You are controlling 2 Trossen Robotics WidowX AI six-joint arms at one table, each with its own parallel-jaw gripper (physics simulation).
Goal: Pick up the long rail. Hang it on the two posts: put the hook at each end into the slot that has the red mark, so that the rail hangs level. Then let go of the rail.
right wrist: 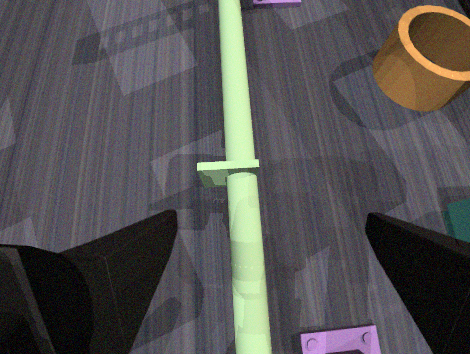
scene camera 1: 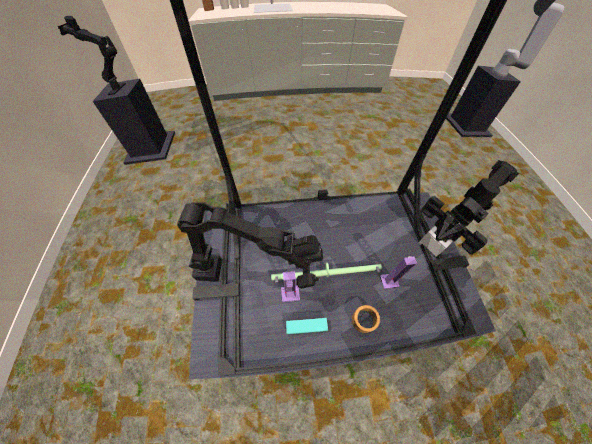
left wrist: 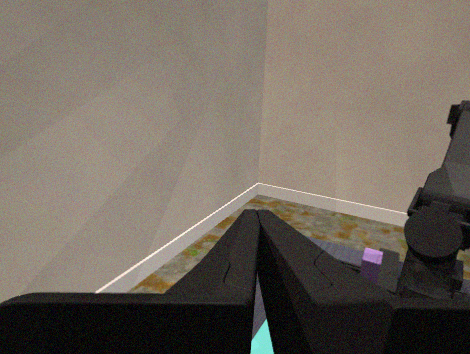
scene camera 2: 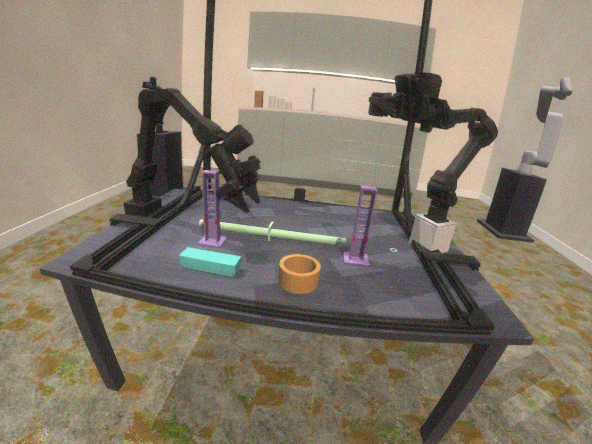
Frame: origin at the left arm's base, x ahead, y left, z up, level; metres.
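Where they show: left gripper, fingertip midpoint: (scene camera 1: 437, 239) (left wrist: 255, 221) (scene camera 2: 369, 99); right gripper, fingertip midpoint: (right wrist: 271, 220) (scene camera 1: 317, 268) (scene camera 2: 253, 207); left arm's base, origin of the base link: (scene camera 1: 443, 233) (scene camera 2: 436, 218); right arm's base, origin of the base link: (scene camera 1: 205, 265) (scene camera 2: 142, 200).
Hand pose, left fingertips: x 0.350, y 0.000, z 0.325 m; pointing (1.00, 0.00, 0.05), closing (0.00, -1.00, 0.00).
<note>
Each offset is from my left fingertips to the top centre of the thing.
The long pale green rail @(dx +0.149, dy -0.200, dz -0.385 m) (scene camera 1: 350, 271) (scene camera 2: 300, 236) (right wrist: 240, 120) lies on the table behind the two purple posts, off their slots. The left-hand post (scene camera 1: 290, 295) (scene camera 2: 213, 235) and right-hand post @(dx -0.046, dy -0.011, dz -0.217 m) (scene camera 1: 400, 271) (scene camera 2: 358, 250) stand upright, with red marks low on them in scene camera 2. A grey hook shows at the rail's right end; the left end is partly hidden behind its post. My right gripper (scene camera 1: 306, 280) (scene camera 2: 253, 205) (right wrist: 271, 220) is wide open and empty above the rail, its fingers on either side of it. My left gripper (scene camera 2: 371, 105) (left wrist: 255, 221) is shut and empty, raised high at the right.
A teal block @(dx +0.349, dy -0.077, dz -0.396 m) (scene camera 1: 307, 326) (scene camera 2: 210, 261) lies in front of the left-hand post. An orange ring-shaped cup @(dx +0.156, dy +0.038, dz -0.381 m) (scene camera 1: 355, 318) (scene camera 2: 299, 283) (right wrist: 400, 80) stands in front, between the posts. A small white ring @(dx -0.202, dy -0.021, dz -0.429 m) (scene camera 2: 393, 250) lies right of the right-hand post. Black frame bars edge the table.
</note>
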